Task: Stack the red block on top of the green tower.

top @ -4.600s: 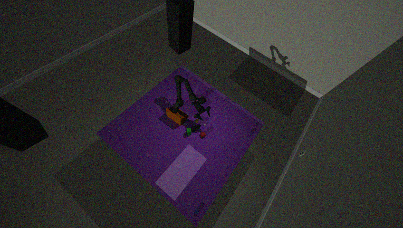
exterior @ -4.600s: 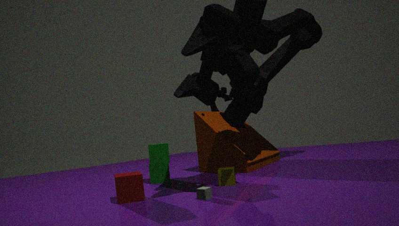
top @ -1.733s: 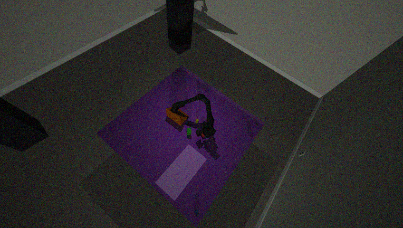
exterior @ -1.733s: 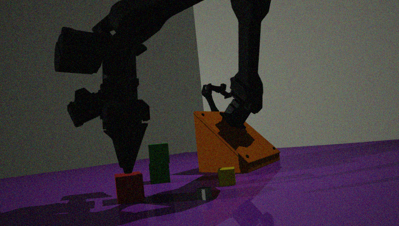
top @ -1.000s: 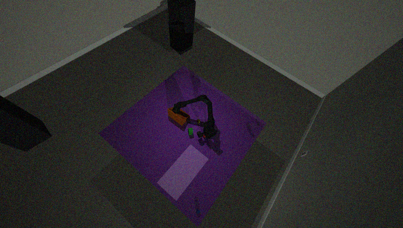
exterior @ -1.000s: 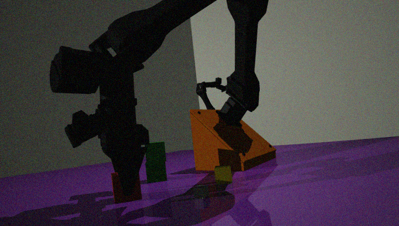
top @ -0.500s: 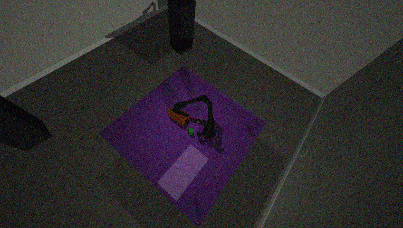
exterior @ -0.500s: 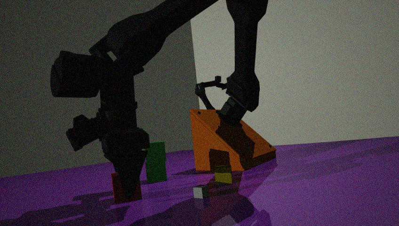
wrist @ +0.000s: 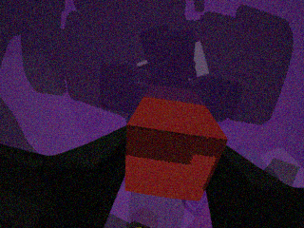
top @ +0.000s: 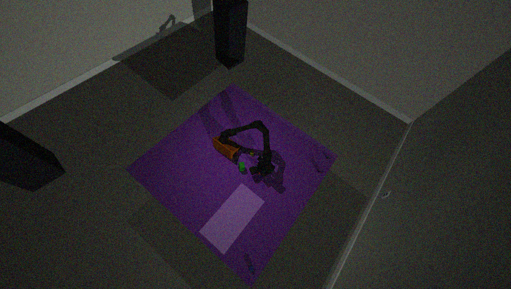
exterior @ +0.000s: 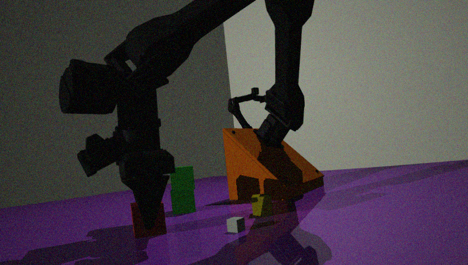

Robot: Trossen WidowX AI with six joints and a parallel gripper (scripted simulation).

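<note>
Right now my gripper tip is 70 mm past the small white cube and 100 mm to the right of it. Also, from my gripper tip: red block: 10 mm above; then yellow block: 170 mm behind, 70 mm to the left.
</note>
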